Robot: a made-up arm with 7 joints.
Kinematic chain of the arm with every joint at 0, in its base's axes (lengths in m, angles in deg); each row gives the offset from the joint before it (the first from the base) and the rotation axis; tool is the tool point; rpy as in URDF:
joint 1: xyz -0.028 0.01 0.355 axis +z
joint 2: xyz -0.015 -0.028 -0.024 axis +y
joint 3: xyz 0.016 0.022 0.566 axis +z
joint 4: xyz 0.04 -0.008 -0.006 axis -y
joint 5: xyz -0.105 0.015 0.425 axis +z
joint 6: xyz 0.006 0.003 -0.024 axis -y
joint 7: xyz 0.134 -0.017 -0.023 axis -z
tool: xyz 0.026 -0.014 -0.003 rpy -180 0 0
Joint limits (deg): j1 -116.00..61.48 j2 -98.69..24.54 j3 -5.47..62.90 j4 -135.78..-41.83 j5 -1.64..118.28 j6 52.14..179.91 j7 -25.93..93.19
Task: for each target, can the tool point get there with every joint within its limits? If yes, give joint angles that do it. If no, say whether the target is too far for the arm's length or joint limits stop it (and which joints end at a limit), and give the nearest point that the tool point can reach.
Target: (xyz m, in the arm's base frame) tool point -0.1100 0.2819 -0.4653
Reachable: no: joint limits stop it (at a limit: joint 1, joint 2, joint 4) | nearest point 0.0418 0.4558 0.3253 | short by 0.824 m
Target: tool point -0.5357 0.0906 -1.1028
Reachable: no: too far | nearest point -1.0841 0.1777 0.2059 | short by 1.422 m
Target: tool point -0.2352 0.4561 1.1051
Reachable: yes | joints -58.38 -73.24 7.33 -85.90 51.06 100.64 14.32
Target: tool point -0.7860 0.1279 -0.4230
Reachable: no: joint limits stop it (at a limit: joint 2, joint 3, joint 4, joint 5, joint 6) | nearest point -1.0792 0.1735 0.2084 | short by 0.698 m
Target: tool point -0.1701 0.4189 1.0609
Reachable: yes | joints 16.40 -32.47 53.94 -96.21 20.32 117.17 81.37
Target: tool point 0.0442 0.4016 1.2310
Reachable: yes | joints -27.53 -32.70 49.41 -75.55 24.98 114.10 23.11
